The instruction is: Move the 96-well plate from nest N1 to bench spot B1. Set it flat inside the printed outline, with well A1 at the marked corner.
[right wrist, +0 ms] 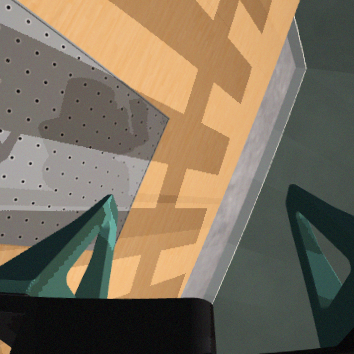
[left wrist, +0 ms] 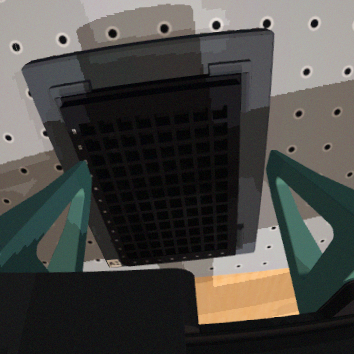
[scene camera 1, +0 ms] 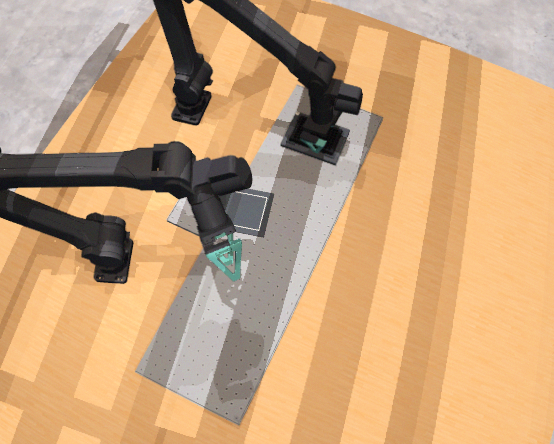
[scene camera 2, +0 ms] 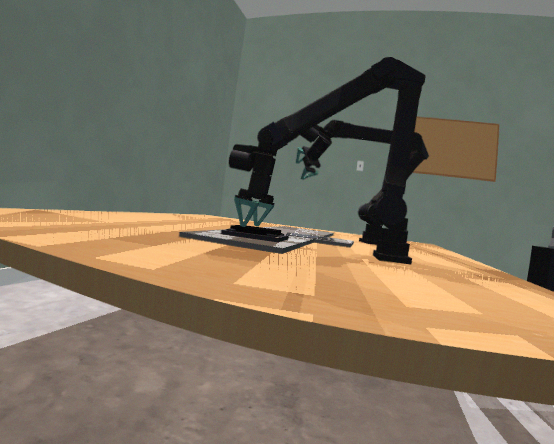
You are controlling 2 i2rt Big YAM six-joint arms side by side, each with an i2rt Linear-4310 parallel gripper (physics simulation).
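Frame: origin at the left arm's base, x back, y left, z down, level; millimetres.
Seen in the pictures: left gripper, between the fingertips: (left wrist: 178,163) (scene camera 1: 323,139) (scene camera 2: 249,226); right gripper, between the fingertips: (right wrist: 200,197) (scene camera 1: 233,272) (scene camera 2: 299,171); left arm's base, origin of its link: (scene camera 1: 191,107) (scene camera 2: 390,259); right arm's base, origin of its link: (scene camera 1: 114,260) (scene camera 2: 371,243).
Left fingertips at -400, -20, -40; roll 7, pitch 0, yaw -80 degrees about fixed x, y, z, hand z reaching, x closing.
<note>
Pixels of each thing's middle, then the offset from my left fingertips to it, as dx, dy, dz. "spot": a spot on its surface instead. Level surfaces: height alone.
- black 96-well plate, middle of its body: (left wrist: 166,190) (scene camera 1: 316,135) (scene camera 2: 256,230) +23, +12, +8
- dark grey nest N1, middle of its body: (left wrist: 167,180) (scene camera 1: 315,137) (scene camera 2: 256,233) +23, +11, +18
- dark pad with a white printed outline, a spot on its surface: (scene camera 1: 266,210) spot: +86, -241, +25
- wooden table, height of its surface: dz +40
The black 96-well plate (left wrist: 165,175) sits in the dark grey nest N1 (left wrist: 150,60) (scene camera 1: 334,161); in the left wrist view an A1 label shows at the near left corner. My left gripper (left wrist: 178,163) (scene camera 2: 250,224) is open above the plate, its fingertips over the two long sides and apart from them. In scene camera 1 the left wrist hides much of the plate. A dark pad with a white printed outline (scene camera 1: 266,210), apparently B1, lies near the middle of scene camera 1, its left part behind the right arm. My right gripper (scene camera 1: 232,267) (scene camera 2: 306,165) (right wrist: 200,197) is open and empty, above the perforated board.
The perforated metal board (scene camera 1: 295,200) (right wrist: 30,95) (scene camera 2: 200,237) lies on the wooden table (scene camera 1: 500,300) (scene camera 2: 400,310) under nest and pad. The right arm reaches across the pad's left side. Two arm bases stand at the left and upper left in scene camera 1.
</note>
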